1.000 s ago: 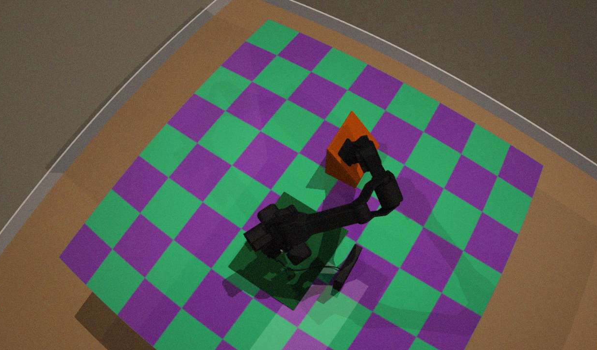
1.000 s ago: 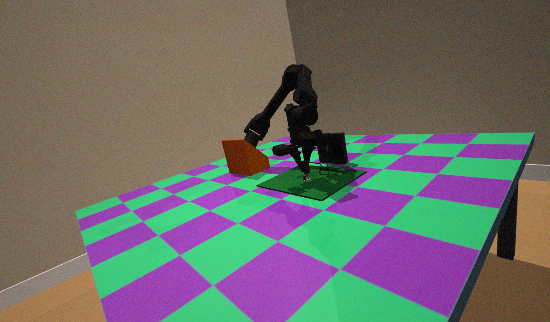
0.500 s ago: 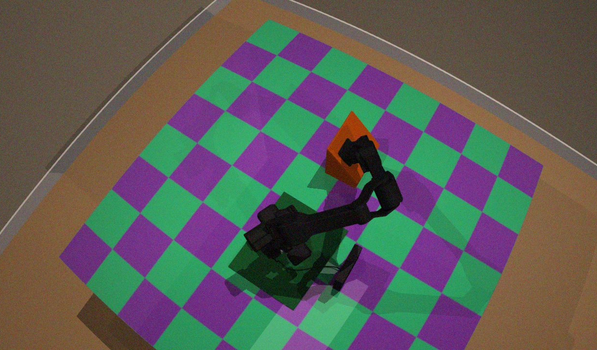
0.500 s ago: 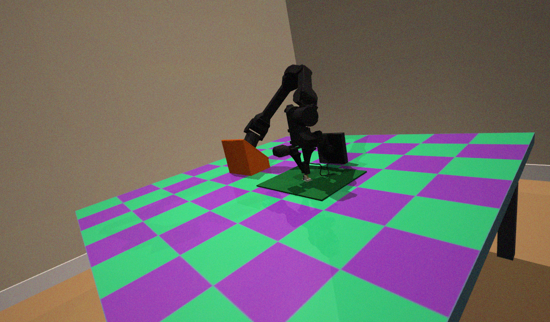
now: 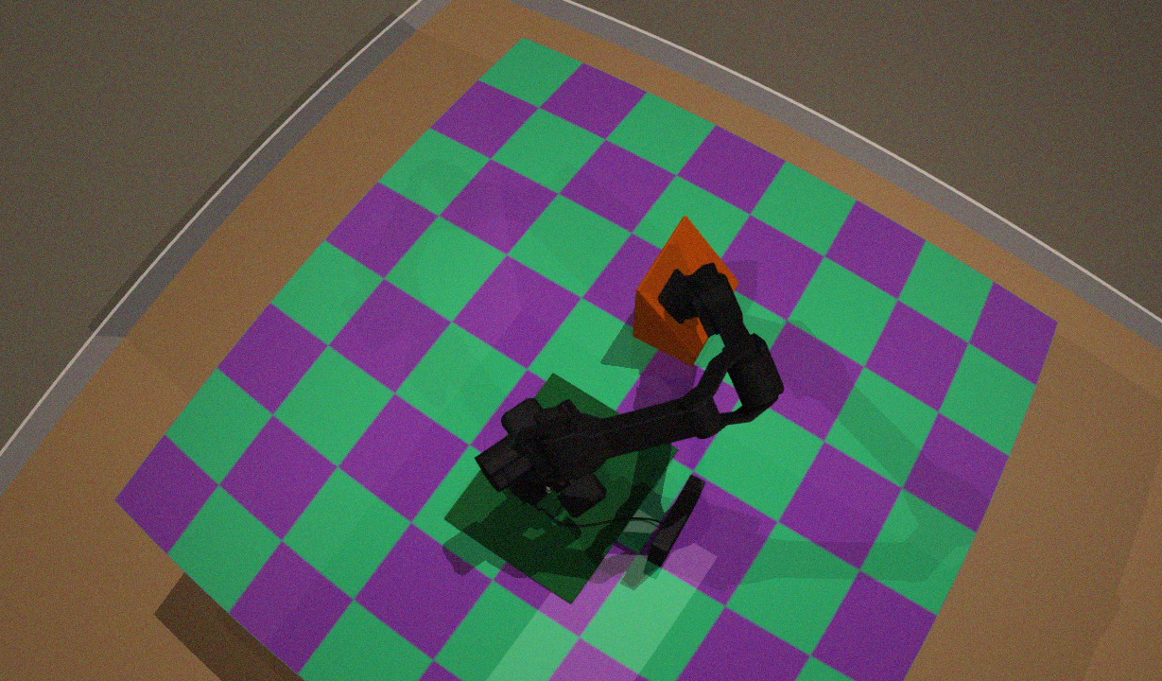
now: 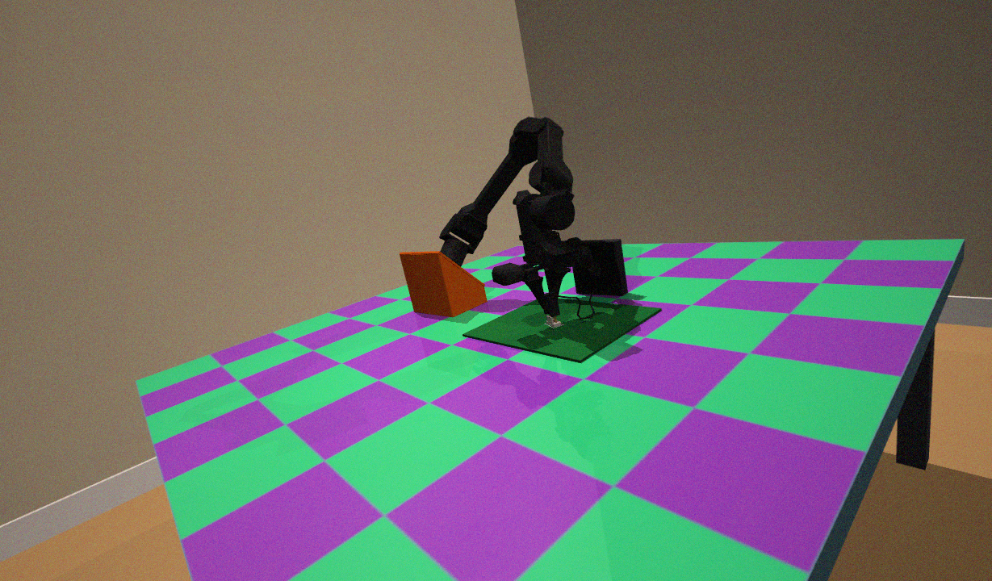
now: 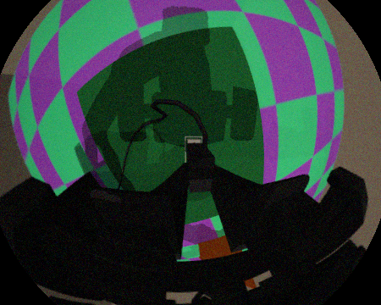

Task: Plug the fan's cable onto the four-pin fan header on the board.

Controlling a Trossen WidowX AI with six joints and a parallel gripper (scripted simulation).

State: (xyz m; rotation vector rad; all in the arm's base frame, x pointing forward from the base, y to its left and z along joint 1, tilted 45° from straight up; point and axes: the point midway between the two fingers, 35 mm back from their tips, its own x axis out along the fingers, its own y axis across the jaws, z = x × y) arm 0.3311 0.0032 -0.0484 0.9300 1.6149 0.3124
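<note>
Right now the white four-pin header is 40 mm below my gripper tip and 10 mm ahead of it. Round my gripper tip: black fan (190 mm to the left, 20 mm behind, 20 mm above); dark green board (50 mm below, 10 mm to the left); black plug (10 mm ahead, 10 mm above).
</note>
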